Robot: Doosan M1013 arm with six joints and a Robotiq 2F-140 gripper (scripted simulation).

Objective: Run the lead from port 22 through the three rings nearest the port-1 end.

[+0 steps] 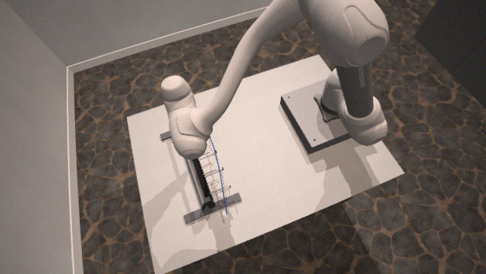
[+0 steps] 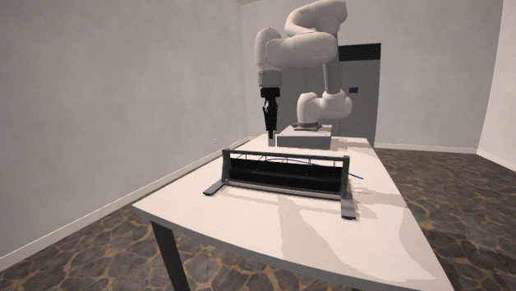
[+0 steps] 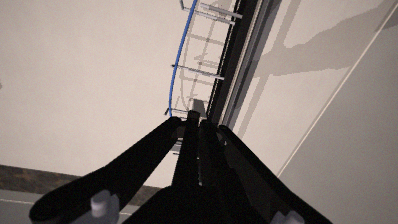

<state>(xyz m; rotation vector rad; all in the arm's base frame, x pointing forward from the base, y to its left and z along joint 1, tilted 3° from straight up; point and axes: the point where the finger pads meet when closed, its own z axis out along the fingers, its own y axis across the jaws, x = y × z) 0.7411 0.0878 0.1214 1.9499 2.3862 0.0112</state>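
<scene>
The rack is 50 mm ahead of my hand, 60 mm to the left of it and 110 mm below it.
</scene>
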